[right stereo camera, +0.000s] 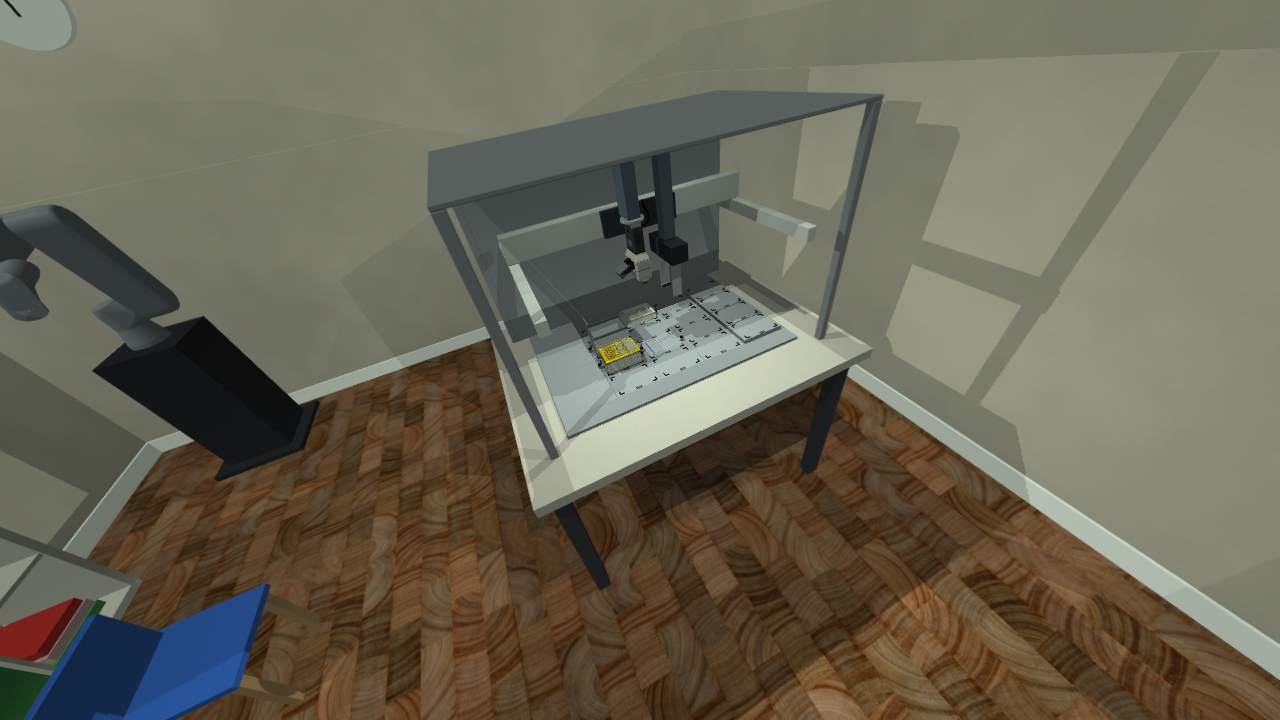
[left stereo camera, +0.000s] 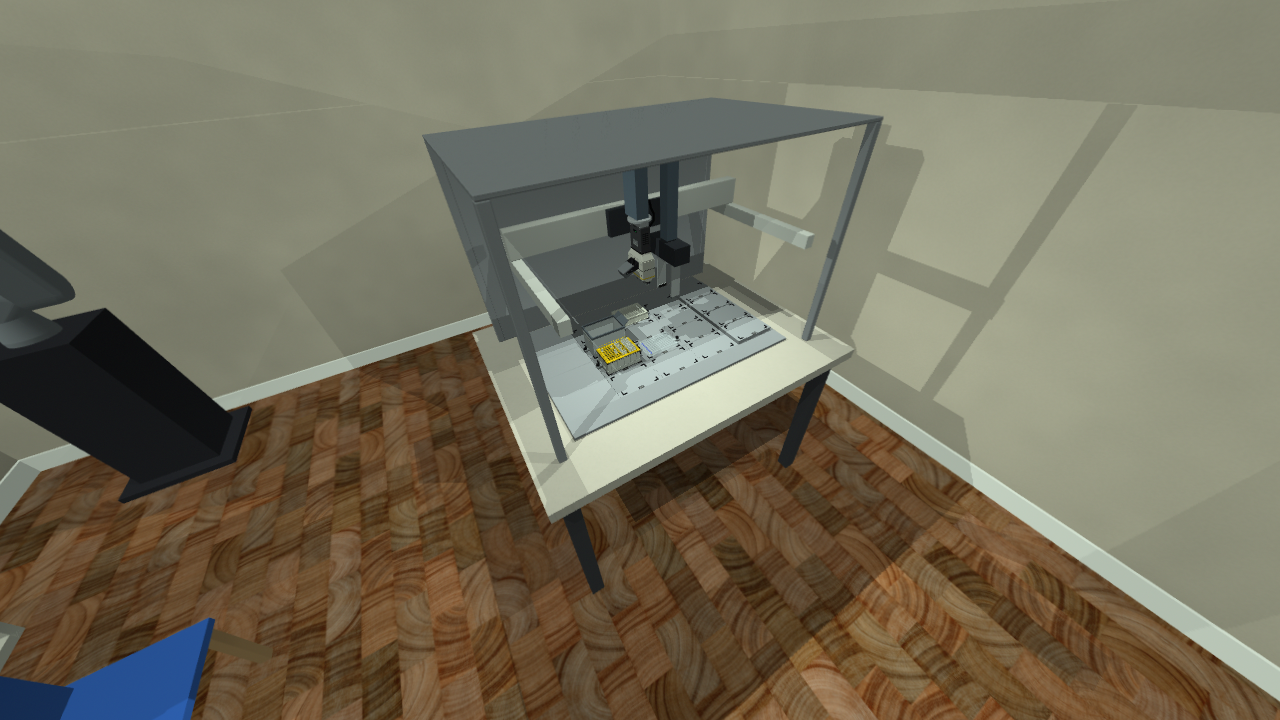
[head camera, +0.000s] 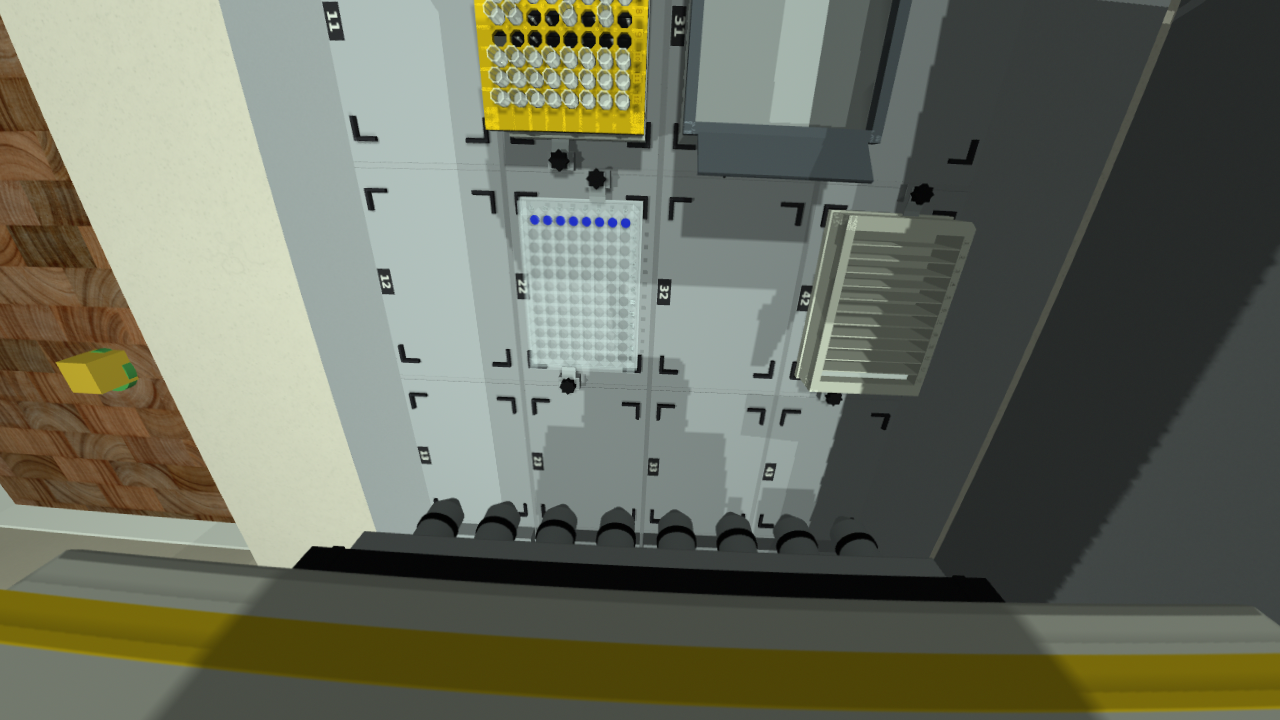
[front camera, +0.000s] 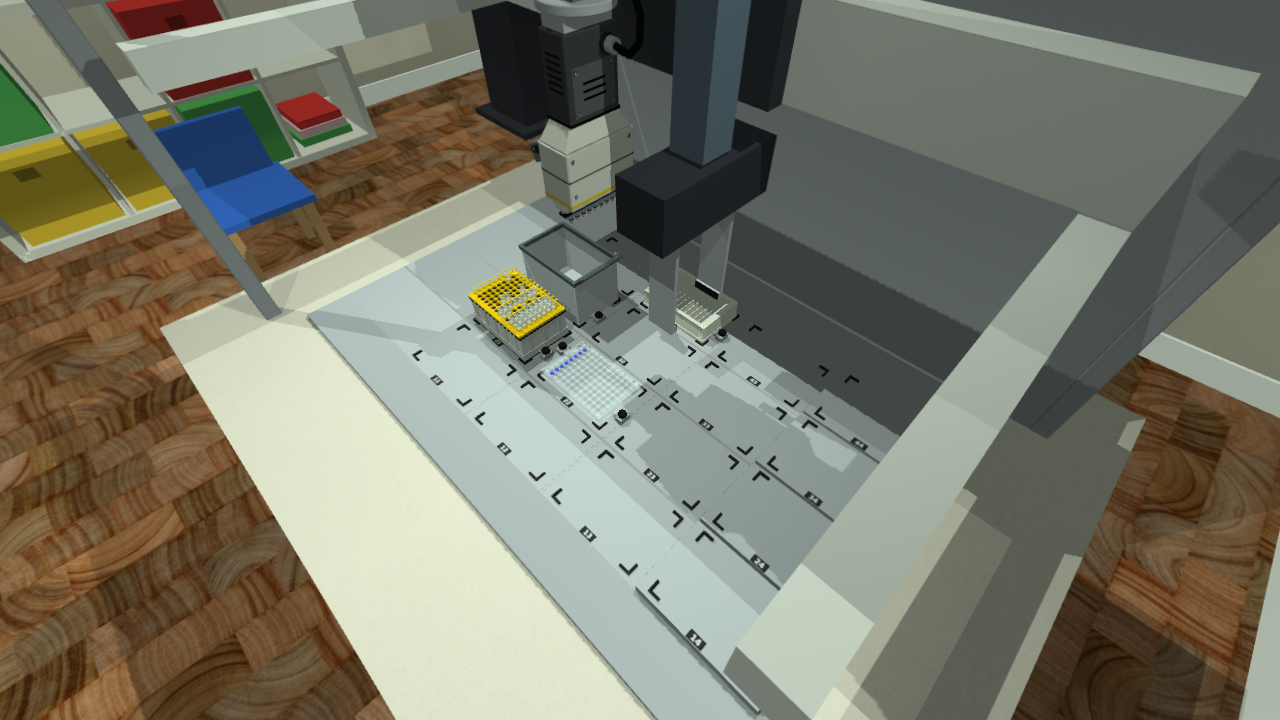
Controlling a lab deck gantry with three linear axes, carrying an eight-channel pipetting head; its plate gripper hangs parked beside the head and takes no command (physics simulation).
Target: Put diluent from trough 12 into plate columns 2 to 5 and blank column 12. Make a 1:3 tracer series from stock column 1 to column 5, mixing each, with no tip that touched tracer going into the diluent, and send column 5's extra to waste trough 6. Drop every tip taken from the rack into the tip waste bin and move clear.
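The pipetting head [front camera: 586, 165] [left stereo camera: 642, 261] [right stereo camera: 638, 265] hangs high behind the labware; its nozzles [head camera: 617, 528] look bare. My parked plate gripper [front camera: 687, 277] [left stereo camera: 668, 277] [right stereo camera: 671, 278] is open and empty beside the head. The plate [front camera: 592, 383] [head camera: 583, 286] has blue column 1; the other columns look clear. The yellow tip rack [front camera: 517, 302] [head camera: 565, 116] [left stereo camera: 618, 349] [right stereo camera: 619, 349] has full, partly filled and empty rows. The tip waste bin [front camera: 595, 297] [head camera: 783, 154] stands beside it; its contents are unclear. The trough block [front camera: 702, 327] [head camera: 825, 304] is partly hidden by a gripper finger in the front view; liquid levels cannot be told.
Black clamp knobs [front camera: 622, 413] [head camera: 567, 385] stand by the labware on the numbered grey deck [front camera: 501, 447] [head camera: 429, 295]. Frame posts [left stereo camera: 523, 340] and side rails [left stereo camera: 765, 223] surround the deck. A blue chair [front camera: 255, 192] stands on the floor outside.
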